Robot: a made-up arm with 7 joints.
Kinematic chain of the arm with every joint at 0, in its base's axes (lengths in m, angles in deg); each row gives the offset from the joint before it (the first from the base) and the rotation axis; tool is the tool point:
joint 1: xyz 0 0 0.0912 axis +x
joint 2: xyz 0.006 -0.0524 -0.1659 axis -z
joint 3: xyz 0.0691 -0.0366 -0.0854 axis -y
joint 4: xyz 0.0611 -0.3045 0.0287 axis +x
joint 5: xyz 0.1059 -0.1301 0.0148 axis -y
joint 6: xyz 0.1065 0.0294 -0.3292 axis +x
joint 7: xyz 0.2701 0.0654 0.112 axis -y
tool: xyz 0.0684 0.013 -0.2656
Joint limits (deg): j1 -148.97..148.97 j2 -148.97..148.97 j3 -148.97..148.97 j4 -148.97..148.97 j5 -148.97..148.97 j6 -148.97..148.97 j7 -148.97..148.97
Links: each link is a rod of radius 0.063 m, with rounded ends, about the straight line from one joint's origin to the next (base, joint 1, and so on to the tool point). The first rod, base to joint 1, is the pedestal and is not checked.
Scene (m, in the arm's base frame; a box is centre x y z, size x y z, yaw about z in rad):
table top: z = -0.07
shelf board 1: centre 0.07 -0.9 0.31 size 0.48 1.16 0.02 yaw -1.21
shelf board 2: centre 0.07 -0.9 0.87 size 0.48 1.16 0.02 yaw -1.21
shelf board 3: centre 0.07 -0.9 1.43 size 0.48 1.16 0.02 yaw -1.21
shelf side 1: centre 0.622 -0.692 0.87 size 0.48 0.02 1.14 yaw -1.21
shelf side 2: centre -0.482 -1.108 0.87 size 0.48 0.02 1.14 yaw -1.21
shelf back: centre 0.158 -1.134 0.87 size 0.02 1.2 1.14 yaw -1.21
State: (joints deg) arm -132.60 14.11 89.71 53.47 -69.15 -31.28 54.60
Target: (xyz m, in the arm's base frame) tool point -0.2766 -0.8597 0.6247
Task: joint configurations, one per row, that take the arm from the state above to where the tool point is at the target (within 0.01 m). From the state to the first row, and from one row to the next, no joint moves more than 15 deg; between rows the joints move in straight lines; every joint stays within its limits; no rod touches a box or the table.
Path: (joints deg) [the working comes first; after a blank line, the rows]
Joints at the target: -82.41 57.24 44.26 -12.50 -82.85 -46.29 39.99
Straight joint move there: touches shelf board 2.

1: -129.70 20.30 77.49 44.31 -77.42 -31.76 48.91
2: -126.81 26.50 65.28 35.15 -85.70 -32.25 43.22
3: -123.91 32.69 53.06 25.99 -93.97 -32.73 37.53
4: -121.02 38.89 40.84 16.82 -102.24 -33.22 31.83
5: -118.12 45.08 28.62 7.66 -110.51 -33.70 26.14
6: -106.22 49.13 33.83 0.94 -101.29 -37.90 30.76
7: -94.31 53.19 39.04 -5.78 -92.07 -42.09 35.38
8: -82.41 57.24 44.26 -12.50 -82.85 -46.29 39.99

